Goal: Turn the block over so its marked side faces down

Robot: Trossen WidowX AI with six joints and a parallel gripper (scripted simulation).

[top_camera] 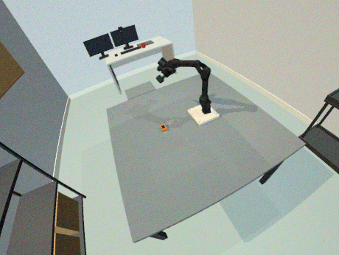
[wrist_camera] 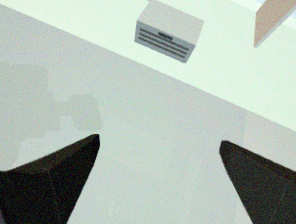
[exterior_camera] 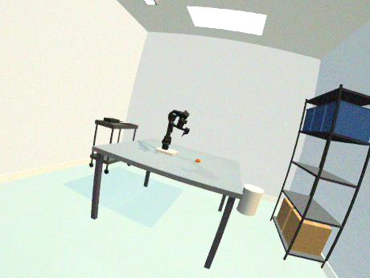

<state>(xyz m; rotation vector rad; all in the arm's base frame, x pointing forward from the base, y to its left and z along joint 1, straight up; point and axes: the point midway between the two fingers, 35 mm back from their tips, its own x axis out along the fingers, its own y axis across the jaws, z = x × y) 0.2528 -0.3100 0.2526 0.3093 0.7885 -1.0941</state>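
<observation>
Now: the orange block 360 mm to the left of my gripper tip, 240 mm below it and 130 mm ahead of it.
</observation>
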